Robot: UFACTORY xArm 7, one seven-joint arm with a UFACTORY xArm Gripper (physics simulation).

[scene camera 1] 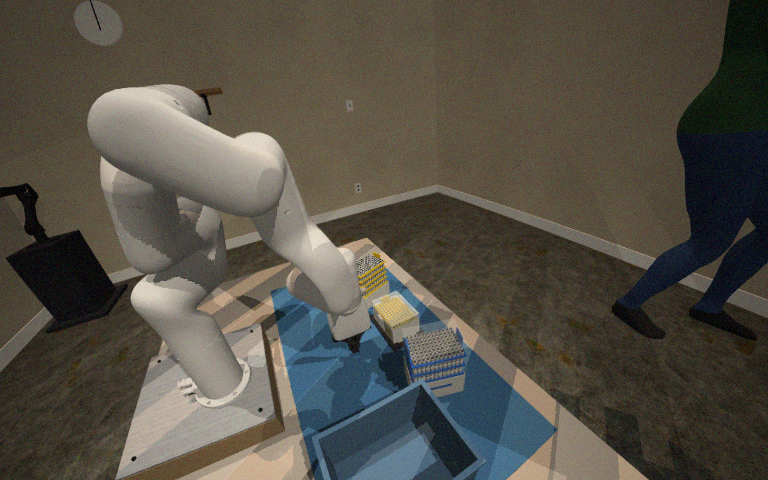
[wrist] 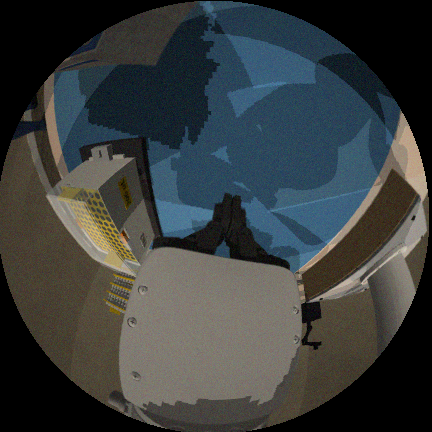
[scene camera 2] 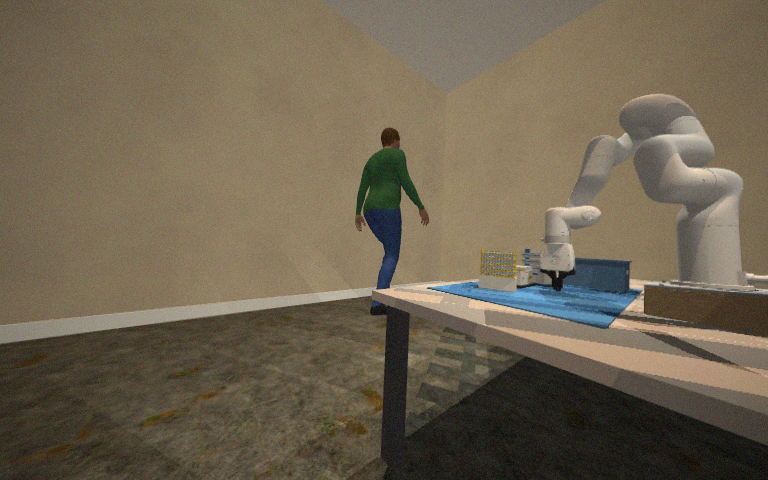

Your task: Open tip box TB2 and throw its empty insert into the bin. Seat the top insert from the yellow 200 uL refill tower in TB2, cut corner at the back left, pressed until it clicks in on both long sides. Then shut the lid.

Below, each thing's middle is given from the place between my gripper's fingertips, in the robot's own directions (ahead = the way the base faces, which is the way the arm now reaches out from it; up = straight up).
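Clear lid [scene camera 1: 393,308]: my hand 20 mm to the right of it, 140 mm short of it, 70 mm below it. Dark blue bin [scene camera 2: 614,275], from my hand: 320 mm to the right, 40 mm behind, 60 mm above. Nearest to my hand of the things named here, going by their middles: the clear lid.
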